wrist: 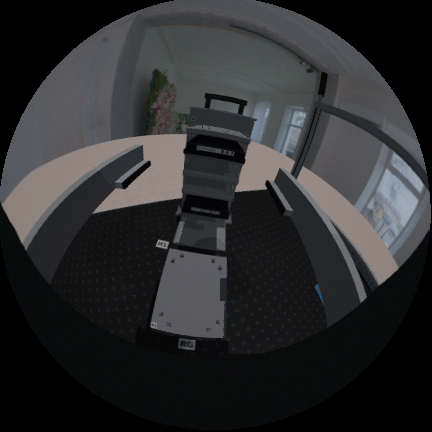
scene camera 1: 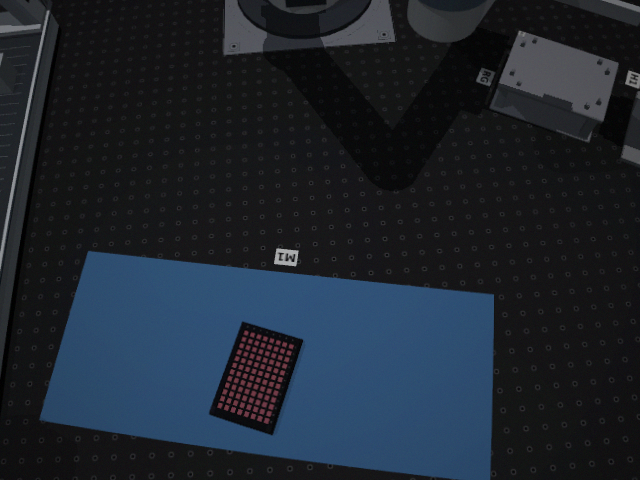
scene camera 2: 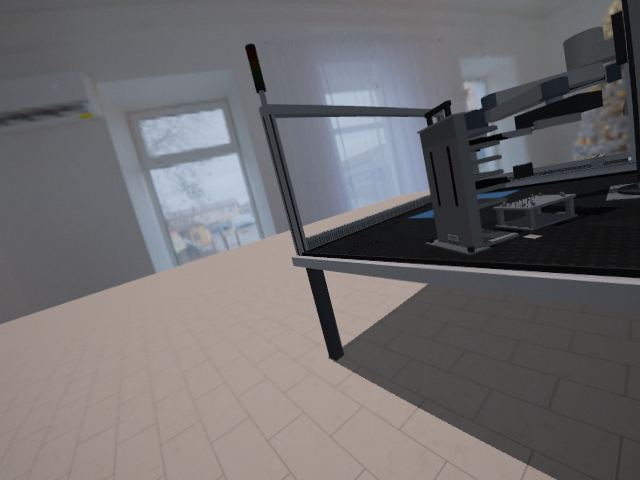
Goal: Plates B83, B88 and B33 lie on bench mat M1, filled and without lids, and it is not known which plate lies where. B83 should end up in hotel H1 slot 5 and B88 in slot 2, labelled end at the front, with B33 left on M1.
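Places are measured from the arm's base along level axes (x left, y back, z up), in centimetres.
Where they show: gripper, between the fingertips: point(wrist: 209, 160) point(scene camera 2: 511, 132).
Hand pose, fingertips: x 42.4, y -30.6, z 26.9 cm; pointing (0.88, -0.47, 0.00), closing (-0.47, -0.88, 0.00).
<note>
Each offset is from my fingertips to the centre of the thing.
In the wrist view my gripper point(wrist: 209, 160) is open and empty, its fingers apart in front of hotel H1 {dx +15.2, dy -9.2, dz -8.0 cm} point(wrist: 222, 119) point(scene camera 2: 447, 222) and clear of it. Plate B83 {dx +11.1, dy -6.3, dz -0.8 cm} point(wrist: 215, 150) sits near the hotel's top, one tier below the topmost shelf, labelled end towards me. A second black plate {dx +11.1, dy -6.5, dz -11.4 cm} point(wrist: 205, 209) sits low in the hotel, label outward but too small to read. Bare shelves lie between the two. In scene camera 1 a black plate with red wells {dx -52.3, dy -39.1, dz -24.6 cm} point(scene camera 1: 255, 377) lies unlidded and slightly turned on blue mat M1 point(scene camera 1: 387, 372); its label cannot be read.
The stand marked RG {dx -4.4, dy +2.0, dz -22.1 cm} point(scene camera 1: 563, 77) point(wrist: 190, 290) stands in front of hotel H1, below the gripper's line to it. The robot's light base plate point(scene camera 1: 248, 43) is at the top of scene camera 1. A frame post {dx +28.1, dy -71.8, dz +2.1 cm} point(scene camera 2: 284, 180) rises at the table corner.
</note>
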